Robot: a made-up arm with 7 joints. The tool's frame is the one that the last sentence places. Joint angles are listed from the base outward.
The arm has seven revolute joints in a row. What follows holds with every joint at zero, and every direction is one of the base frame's. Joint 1 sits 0.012 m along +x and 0.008 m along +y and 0.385 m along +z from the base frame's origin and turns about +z. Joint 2 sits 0.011 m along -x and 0.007 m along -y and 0.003 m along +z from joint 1 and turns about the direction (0, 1, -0.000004). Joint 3 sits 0.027 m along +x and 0.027 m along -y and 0.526 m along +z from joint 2 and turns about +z. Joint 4 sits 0.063 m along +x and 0.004 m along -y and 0.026 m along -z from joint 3 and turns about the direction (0, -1, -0.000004). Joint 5 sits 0.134 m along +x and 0.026 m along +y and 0.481 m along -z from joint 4 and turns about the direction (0, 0.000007, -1). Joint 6 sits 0.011 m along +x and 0.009 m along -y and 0.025 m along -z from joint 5 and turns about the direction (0, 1, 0.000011). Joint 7 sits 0.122 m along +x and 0.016 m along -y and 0.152 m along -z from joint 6 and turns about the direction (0, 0.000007, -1). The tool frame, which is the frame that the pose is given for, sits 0.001 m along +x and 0.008 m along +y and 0.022 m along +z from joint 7; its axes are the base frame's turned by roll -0.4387, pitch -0.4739 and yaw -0.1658 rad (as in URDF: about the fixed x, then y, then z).
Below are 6 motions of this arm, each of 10 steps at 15 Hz.
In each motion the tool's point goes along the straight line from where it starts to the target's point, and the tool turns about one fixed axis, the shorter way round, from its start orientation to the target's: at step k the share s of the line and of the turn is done. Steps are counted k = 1, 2, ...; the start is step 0. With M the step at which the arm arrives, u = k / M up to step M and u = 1 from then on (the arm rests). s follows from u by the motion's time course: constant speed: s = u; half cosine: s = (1 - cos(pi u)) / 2; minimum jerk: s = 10 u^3 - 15 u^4 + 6 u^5.
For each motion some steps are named. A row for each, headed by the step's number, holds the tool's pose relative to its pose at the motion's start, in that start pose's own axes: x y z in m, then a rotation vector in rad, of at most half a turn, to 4 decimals.
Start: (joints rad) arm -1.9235 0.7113 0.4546 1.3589 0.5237 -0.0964 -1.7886
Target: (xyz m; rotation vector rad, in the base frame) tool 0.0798 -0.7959 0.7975 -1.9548 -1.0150 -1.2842
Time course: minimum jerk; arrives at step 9
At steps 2, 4, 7, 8, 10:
2: 0.0334 -0.0063 0.0117 -0.0662 -0.0149 -0.0348
4: 0.1734 -0.0329 0.0606 -0.3435 -0.0774 -0.1809
7: 0.4038 -0.0765 0.1411 -0.7997 -0.1801 -0.4212
8: 0.4321 -0.0819 0.1510 -0.8559 -0.1927 -0.4508
10: 0.4372 -0.0828 0.1528 -0.8659 -0.1950 -0.4560

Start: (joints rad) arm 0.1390 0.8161 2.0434 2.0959 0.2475 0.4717 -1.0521
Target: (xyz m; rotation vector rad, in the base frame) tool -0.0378 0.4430 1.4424 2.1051 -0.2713 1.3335
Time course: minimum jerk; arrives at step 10
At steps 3, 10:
3: -0.0084 0.0969 -0.0016 0.0960 0.1338 -0.0639
10: -0.0514 0.5940 -0.0099 0.5887 0.8202 -0.3916

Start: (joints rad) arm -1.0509 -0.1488 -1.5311 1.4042 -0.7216 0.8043 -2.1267
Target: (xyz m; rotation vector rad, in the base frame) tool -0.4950 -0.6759 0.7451 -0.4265 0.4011 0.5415
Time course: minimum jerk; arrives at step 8
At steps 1, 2, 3, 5, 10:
1: 0.0052 -0.0022 -0.0037 0.0007 -0.0027 0.0117
2: 0.0333 -0.0139 -0.0240 0.0048 -0.0172 0.0752
3: 0.0885 -0.0370 -0.0638 0.0126 -0.0458 0.1999
5: 0.2330 -0.0973 -0.1679 0.0333 -0.1205 0.5266
10: 0.3214 -0.1343 -0.2317 0.0459 -0.1663 0.7265

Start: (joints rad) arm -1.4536 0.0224 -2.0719 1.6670 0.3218 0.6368 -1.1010
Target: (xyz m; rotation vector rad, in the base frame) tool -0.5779 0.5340 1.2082 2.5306 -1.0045 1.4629
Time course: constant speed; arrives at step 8
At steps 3, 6, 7, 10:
3: -0.0237 -0.1177 0.0028 -0.1116 -0.1390 -0.0508
6: -0.0473 -0.2354 0.0057 -0.2231 -0.2780 -0.1016
7: -0.0552 -0.2747 0.0066 -0.2603 -0.3244 -0.1185
10: -0.0631 -0.3139 0.0076 -0.2975 -0.3707 -0.1355

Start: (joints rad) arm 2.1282 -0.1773 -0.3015 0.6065 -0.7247 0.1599 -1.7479
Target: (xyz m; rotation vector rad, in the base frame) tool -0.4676 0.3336 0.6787 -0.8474 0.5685 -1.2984
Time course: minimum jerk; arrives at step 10
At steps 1, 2, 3, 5, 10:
1: 0.0032 -0.0012 -0.0003 -0.0002 -0.0055 0.0031
2: 0.0217 -0.0083 -0.0017 -0.0014 -0.0375 0.0211
3: 0.0610 -0.0234 -0.0048 -0.0039 -0.1057 0.0593
5: 0.1871 -0.0719 -0.0147 -0.0120 -0.3240 0.1819
10: 0.3741 -0.1437 -0.0294 -0.0240 -0.6480 0.3638

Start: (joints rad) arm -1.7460 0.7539 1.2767 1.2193 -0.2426 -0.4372 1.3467
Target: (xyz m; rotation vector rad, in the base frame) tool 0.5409 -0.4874 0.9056 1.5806 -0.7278 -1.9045
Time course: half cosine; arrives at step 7
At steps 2, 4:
2: -0.0273 0.0070 0.0397 0.0214 0.1316 -0.0117
4: -0.0885 0.0228 0.1290 0.0693 0.4274 -0.0379

